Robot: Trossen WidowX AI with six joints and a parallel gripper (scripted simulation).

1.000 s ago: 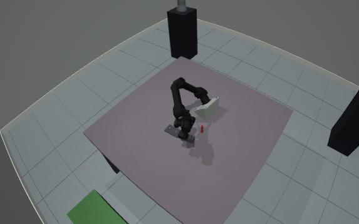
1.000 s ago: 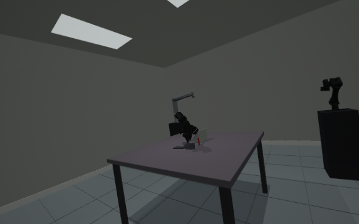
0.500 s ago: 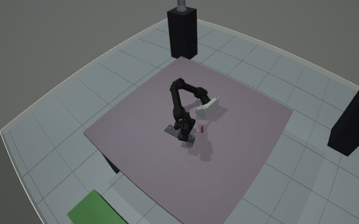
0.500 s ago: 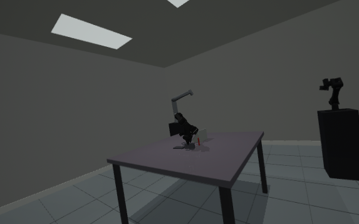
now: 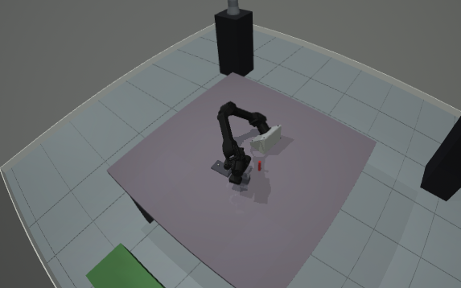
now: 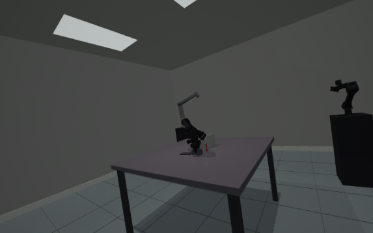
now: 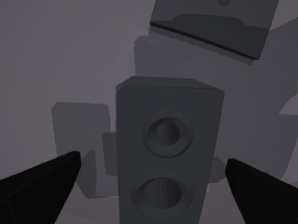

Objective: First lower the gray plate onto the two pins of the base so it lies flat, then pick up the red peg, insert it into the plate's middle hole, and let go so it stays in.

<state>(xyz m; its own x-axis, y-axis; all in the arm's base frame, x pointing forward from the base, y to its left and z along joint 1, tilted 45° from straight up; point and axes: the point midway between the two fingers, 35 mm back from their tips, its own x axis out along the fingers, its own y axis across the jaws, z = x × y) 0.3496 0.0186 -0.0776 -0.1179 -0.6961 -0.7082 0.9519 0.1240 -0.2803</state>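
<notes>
The gray plate is 10 mm above my gripper tip. From my gripper tip the other things lie so: red peg (120 mm behind, 40 mm to the left, 20 mm above); gray base block (140 mm to the right, 20 mm below).
</notes>
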